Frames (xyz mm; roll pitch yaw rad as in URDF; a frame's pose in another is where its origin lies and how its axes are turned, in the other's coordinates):
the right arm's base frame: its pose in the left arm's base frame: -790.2 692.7 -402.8 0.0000 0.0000 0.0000
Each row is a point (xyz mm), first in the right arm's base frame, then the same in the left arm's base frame.
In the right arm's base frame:
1: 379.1 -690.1 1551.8
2: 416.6 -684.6 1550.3
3: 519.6 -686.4 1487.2
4: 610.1 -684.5 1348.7
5: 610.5 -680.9 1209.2
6: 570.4 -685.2 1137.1
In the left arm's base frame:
1: -411.1 2.6 1149.0
2: -373.6 8.1 1147.5
3: -270.6 6.3 1084.4
4: -180.1 8.2 945.9
5: -179.7 11.8 806.4
6: -219.8 7.5 734.3

